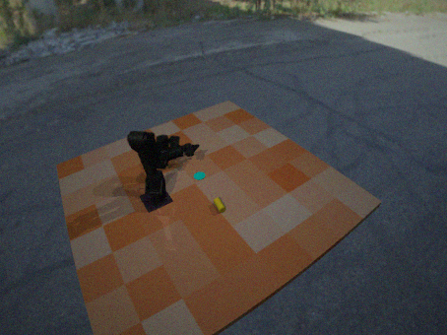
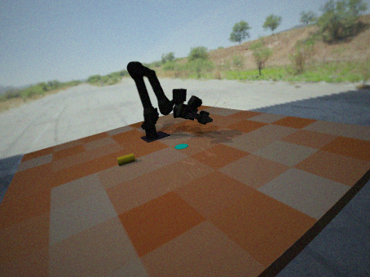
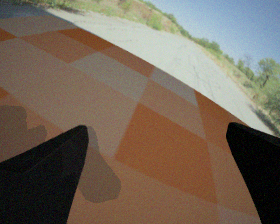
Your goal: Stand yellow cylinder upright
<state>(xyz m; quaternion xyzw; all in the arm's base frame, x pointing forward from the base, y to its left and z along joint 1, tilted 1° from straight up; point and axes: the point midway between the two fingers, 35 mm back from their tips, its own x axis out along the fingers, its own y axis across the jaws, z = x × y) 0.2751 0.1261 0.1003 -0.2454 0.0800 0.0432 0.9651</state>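
The yellow tall cylinder lies 350 mm to the right of my gripper tip, 110 mm behind it and 90 mm below it. The rest, counted from my gripper tip: cyan circle: 110 mm to the right, 100 mm below, 60 mm behind.
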